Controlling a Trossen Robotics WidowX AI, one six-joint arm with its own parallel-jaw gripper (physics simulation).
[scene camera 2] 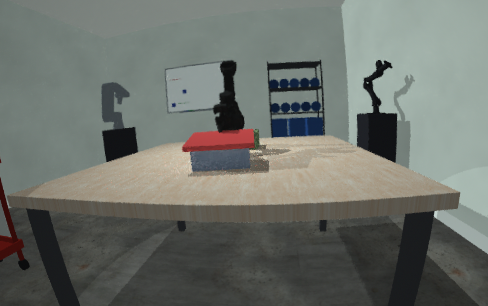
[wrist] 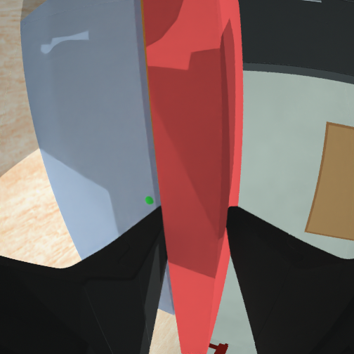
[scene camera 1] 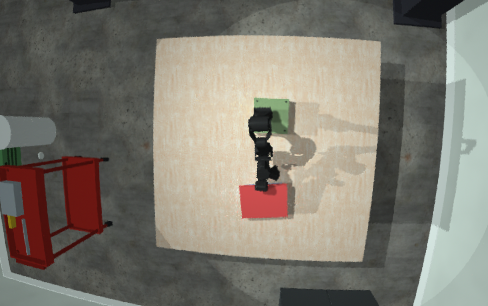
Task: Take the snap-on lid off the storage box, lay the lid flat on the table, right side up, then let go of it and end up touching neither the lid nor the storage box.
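Observation:
The red lid [scene camera 1: 265, 204] [scene camera 2: 220, 140] [wrist: 192, 125] sits over the blue-grey storage box [scene camera 2: 220, 160] [wrist: 90, 115]. In the scene camera 2 view the lid looks tilted, its arm-side edge raised and its far edge low on the box. The box's rim band shows beside the lid in the wrist view. My gripper [scene camera 1: 261, 188] [wrist: 198, 215] is shut on the lid's arm-side edge, one finger on each face. The finger on the box side also lies close to the box wall; whether it touches is unclear. The fingertips are hidden behind the lid in the scene camera 2 view.
A green box [scene camera 1: 280, 107] [scene camera 2: 256, 138] stands on the wooden table [scene camera 1: 200, 150] [scene camera 2: 325, 185], partly under the arm in the scene camera 1 view. A red cart [scene camera 1: 44, 215] stands on the floor beyond the table's left edge.

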